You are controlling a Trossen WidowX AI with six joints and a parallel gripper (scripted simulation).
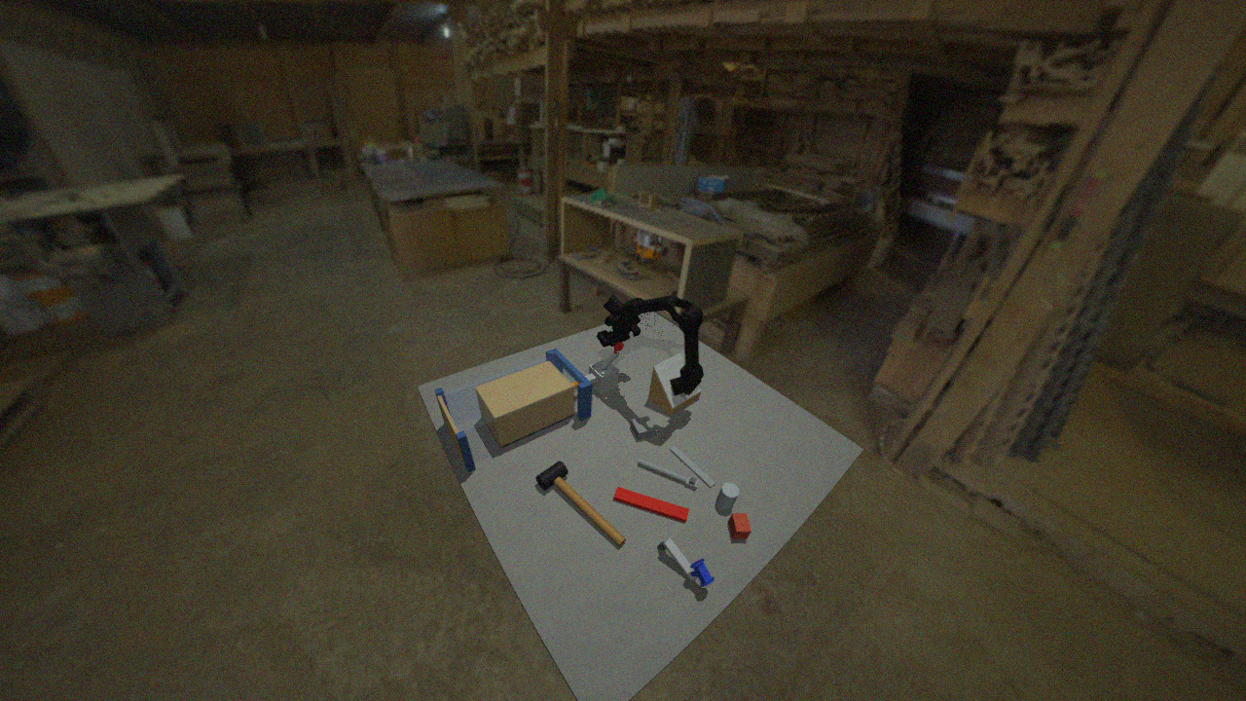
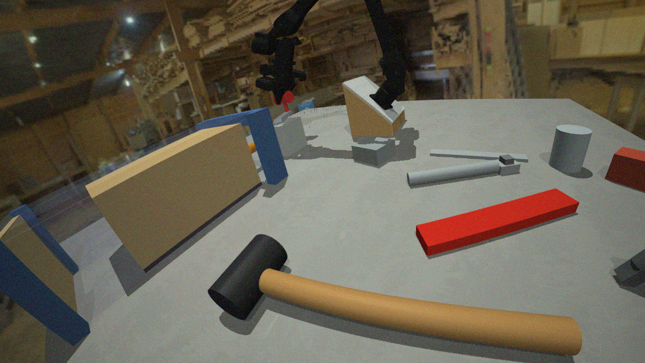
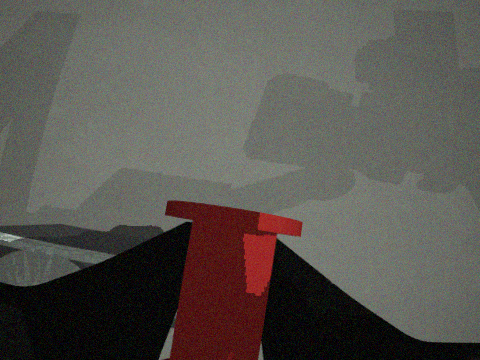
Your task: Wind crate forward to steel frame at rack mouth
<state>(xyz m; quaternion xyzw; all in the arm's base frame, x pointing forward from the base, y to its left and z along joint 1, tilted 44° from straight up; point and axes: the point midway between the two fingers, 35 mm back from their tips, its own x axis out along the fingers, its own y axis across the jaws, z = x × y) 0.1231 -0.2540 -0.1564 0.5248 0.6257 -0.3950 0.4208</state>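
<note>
My gripper tip is 3 cm short of the winch handle with red knob, 4 cm to the right of it and 3 cm above it. Round my gripper tip: grey block (10 cm ahead, 37 cm to the left, 12 cm below); winch (7 cm ahead, 6 cm to the left, 10 cm below); flat grey strip (4 cm ahead, 59 cm to the left, 13 cm below).
</note>
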